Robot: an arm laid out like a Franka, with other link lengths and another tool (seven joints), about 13 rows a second.
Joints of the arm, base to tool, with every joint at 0 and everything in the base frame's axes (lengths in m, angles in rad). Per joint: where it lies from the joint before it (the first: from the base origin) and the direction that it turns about. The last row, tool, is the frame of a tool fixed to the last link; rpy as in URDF.
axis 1: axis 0 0 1 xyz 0.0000 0.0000 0.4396
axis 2: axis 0 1 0 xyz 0.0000 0.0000 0.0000
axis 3: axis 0 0 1 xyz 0.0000 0.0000 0.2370
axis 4: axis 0 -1 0 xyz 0.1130 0.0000 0.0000
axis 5: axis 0 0 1 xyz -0.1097 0.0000 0.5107
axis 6: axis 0 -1 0 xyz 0.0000 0.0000 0.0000
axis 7: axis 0 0 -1 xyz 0.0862 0.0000 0.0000
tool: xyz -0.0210 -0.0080 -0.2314 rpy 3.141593 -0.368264 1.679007
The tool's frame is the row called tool.
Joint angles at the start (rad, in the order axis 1, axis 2, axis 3, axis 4, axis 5, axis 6, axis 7):
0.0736 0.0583 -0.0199 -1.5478 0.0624 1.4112 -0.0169
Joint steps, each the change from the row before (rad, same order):
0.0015 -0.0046 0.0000 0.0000 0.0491 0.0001 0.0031
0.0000 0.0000 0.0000 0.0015 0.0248 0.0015 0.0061
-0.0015 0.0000 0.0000 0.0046 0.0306 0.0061 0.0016
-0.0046 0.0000 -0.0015 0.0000 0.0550 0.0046 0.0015
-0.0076 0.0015 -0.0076 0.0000 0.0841 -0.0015 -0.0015
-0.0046 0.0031 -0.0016 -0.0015 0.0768 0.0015 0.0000
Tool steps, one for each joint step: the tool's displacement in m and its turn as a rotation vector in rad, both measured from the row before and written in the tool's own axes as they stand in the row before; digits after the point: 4 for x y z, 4 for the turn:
0.0131 0.0007 0.0021 -0.0074 0.0473 -0.0099
0.0059 0.0011 0.0014 -0.0062 0.0239 -0.0003
0.0071 0.0024 -0.0004 -0.0125 0.0289 -0.0073
0.0087 0.0023 0.0024 -0.0109 0.0543 -0.0051
0.0097 0.0016 0.0022 -0.0103 0.0847 -0.0029
0.0120 0.0028 0.0059 -0.0061 0.0766 -0.0066

